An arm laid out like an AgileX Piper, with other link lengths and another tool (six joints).
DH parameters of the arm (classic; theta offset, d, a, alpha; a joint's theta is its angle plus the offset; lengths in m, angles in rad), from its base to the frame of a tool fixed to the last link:
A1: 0 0.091 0 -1.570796
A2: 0.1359 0 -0.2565 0
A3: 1.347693 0 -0.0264 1.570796
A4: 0 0.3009 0 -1.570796
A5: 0 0 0 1.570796
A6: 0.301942 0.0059 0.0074 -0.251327
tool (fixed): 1.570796 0.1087 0 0
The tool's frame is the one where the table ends.
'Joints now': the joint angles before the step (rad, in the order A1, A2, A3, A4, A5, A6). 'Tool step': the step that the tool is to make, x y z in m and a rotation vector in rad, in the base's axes. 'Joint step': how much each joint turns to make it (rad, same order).
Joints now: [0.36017 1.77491 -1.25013 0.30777 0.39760 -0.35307]
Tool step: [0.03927 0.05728 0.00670 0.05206 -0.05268 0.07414]
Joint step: [0.07533 0.21116 -0.29347 0.03689 0.01594 -0.01198]
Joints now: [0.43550 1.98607 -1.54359 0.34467 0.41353 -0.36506]
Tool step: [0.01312 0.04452 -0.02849 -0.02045 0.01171 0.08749]
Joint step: [0.06328 0.17895 -0.18230 0.00001 0.02781 -0.02261]
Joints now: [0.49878 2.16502 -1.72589 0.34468 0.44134 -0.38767]
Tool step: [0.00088 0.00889 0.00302 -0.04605 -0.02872 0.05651]
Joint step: [0.01552 0.02582 -0.05874 -0.04397 0.03519 -0.02310]
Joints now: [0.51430 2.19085 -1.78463 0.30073 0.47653 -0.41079]
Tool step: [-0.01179 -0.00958 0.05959 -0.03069 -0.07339 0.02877]
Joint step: [0.00020 -0.12186 -0.00757 -0.08415 0.08092 0.01852]
